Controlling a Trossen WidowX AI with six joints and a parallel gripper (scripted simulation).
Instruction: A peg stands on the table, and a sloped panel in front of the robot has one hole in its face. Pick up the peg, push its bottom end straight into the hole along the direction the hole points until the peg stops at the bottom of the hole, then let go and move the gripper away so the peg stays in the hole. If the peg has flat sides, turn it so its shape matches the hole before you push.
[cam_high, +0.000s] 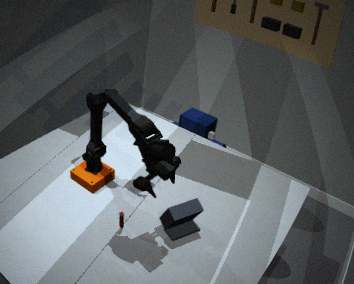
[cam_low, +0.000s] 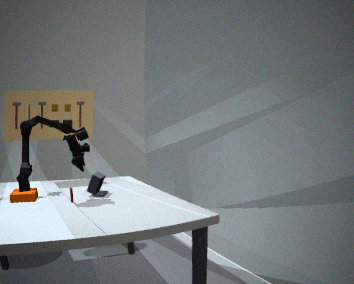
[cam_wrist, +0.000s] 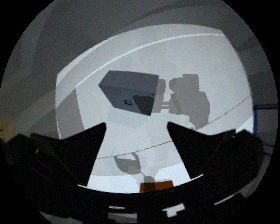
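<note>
Now: the thin red peg 120 mm behind my gripper tip, 110 mm to the right of it and 110 mm below it. The rest, counted from my gripper tip: sloped grey-blue panel (90 mm below, 80 mm ahead, 10 mm to the left).
</note>
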